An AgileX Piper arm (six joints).
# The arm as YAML. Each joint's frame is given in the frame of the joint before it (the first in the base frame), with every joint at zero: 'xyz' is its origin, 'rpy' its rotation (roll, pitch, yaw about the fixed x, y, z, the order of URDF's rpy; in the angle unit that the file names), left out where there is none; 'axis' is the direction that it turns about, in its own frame. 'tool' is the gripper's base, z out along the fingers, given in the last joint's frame.
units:
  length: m
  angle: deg
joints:
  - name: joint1
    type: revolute
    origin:
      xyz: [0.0, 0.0, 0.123]
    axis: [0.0, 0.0, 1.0]
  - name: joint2
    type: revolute
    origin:
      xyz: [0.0, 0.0, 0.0]
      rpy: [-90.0, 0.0, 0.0]
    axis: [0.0, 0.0, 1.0]
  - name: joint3
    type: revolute
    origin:
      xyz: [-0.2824, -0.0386, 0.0]
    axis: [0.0, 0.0, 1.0]
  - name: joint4
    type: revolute
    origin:
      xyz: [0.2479, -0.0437, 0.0]
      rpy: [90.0, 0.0, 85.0]
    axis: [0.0, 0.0, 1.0]
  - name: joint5
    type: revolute
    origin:
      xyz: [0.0, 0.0, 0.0]
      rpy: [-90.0, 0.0, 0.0]
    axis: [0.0, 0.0, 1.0]
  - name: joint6
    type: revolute
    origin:
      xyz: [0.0, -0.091, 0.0]
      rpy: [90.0, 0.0, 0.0]
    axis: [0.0, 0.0, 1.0]
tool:
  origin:
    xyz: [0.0, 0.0, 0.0]
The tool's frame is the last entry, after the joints.
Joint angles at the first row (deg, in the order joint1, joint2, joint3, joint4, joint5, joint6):
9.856 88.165 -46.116 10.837 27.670 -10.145
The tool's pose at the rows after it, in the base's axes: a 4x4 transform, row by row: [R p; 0 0 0 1], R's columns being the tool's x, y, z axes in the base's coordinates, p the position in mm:
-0.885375 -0.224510 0.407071 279.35; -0.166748 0.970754 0.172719 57.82; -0.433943 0.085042 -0.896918 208.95; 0 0 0 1
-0.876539 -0.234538 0.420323 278.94; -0.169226 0.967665 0.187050 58.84; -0.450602 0.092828 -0.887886 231.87; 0 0 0 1
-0.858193 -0.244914 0.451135 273.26; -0.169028 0.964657 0.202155 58.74; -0.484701 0.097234 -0.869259 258.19; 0 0 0 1
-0.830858 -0.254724 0.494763 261.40; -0.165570 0.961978 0.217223 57.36; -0.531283 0.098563 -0.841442 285.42; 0 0 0 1
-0.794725 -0.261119 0.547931 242.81; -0.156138 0.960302 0.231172 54.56; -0.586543 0.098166 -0.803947 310.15; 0 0 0 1
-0.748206 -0.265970 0.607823 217.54; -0.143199 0.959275 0.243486 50.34; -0.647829 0.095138 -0.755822 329.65; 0 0 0 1
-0.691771 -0.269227 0.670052 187.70; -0.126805 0.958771 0.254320 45.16; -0.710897 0.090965 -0.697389 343.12; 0 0 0 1
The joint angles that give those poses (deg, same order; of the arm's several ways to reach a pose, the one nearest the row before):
9.857 86.808 -49.232 10.856 32.242 -9.946
9.856 84.478 -52.274 10.857 36.612 -9.714
9.856 81.028 -54.725 10.857 40.346 -9.450
9.856 76.556 -56.343 10.857 43.359 -9.147
9.856 71.062 -56.660 10.857 45.335 -8.707
9.855 64.438 -55.354 10.858 46.154 -8.322
9.856 56.926 -52.829 10.858 46.162 -7.944

